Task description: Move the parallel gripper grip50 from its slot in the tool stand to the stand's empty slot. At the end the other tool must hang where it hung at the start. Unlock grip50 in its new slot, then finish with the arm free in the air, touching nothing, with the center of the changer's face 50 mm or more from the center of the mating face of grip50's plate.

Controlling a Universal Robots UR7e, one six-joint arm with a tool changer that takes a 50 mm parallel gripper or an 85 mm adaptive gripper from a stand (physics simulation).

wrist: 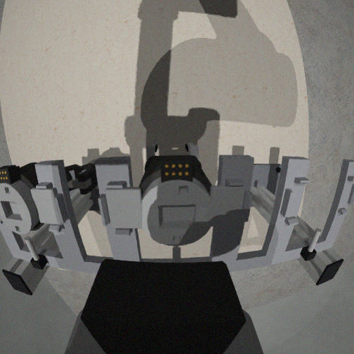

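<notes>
The parallel gripper grip50 [172, 148] hangs in the middle slot of the tool stand [112, 242]. Its round grey plate faces the camera, with a block of gold contacts above. Two small fingertips show apart beyond its black body, with nothing seen between them. The other tool [12, 207] hangs in the left slot; its plate is partly cut off at the frame's left edge, and black finger links show behind the stand. The right slot, between two grey prongs, is empty. The arm's black tool end [162, 305] shows at the bottom, apart from grip50; its changer face is hidden.
Stand posts with dark end caps [19, 281] [330, 272] stick out at lower left and lower right, beside short white pins [32, 247] [314, 240]. The pale table top [65, 75] lies behind the stand, crossed by the arm's shadow. Grey floor shows at right.
</notes>
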